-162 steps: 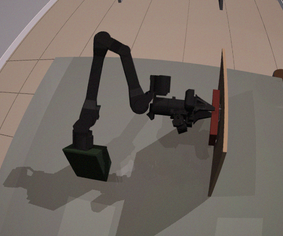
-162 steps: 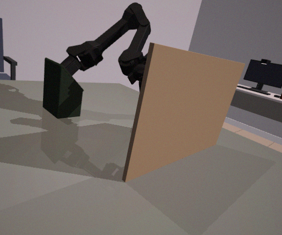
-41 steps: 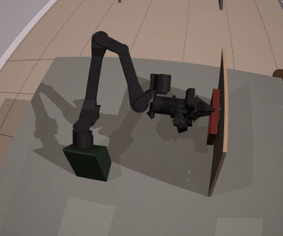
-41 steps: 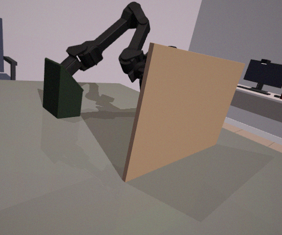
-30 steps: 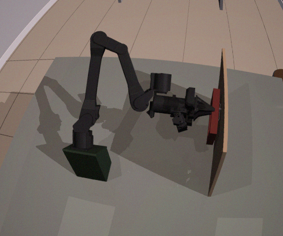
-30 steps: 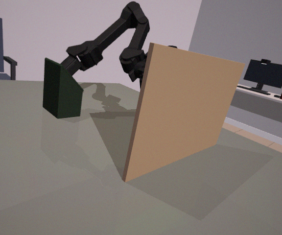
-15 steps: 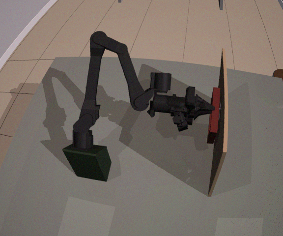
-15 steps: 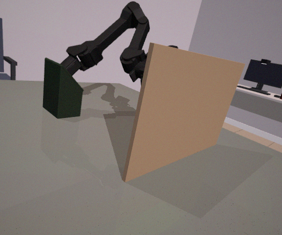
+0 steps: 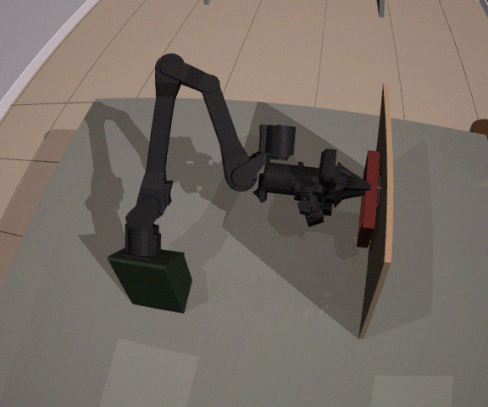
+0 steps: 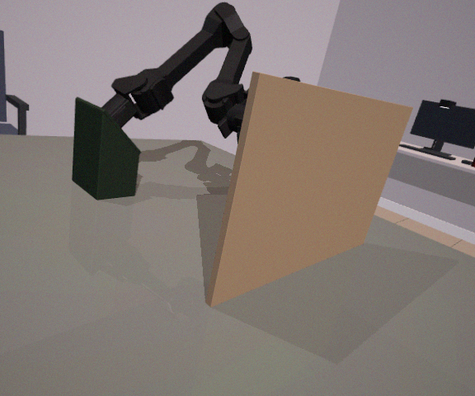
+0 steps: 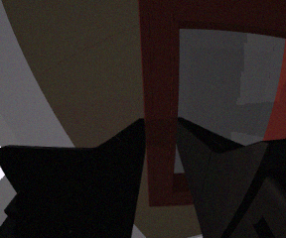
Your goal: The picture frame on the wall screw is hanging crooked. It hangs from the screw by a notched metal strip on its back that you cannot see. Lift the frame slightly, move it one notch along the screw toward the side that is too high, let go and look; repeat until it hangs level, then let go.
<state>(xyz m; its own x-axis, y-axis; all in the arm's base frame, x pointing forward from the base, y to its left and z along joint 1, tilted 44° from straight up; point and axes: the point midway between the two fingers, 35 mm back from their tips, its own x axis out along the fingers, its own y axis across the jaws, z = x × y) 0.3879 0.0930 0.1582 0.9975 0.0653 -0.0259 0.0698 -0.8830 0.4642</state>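
Now: gripper tip 10 mm short of the red picture frame, 20 mm to the right of it and 50 mm above it. Also, from my gripper tip: tan wall board 20 mm ahead, 10 mm to the left, 60 mm below.
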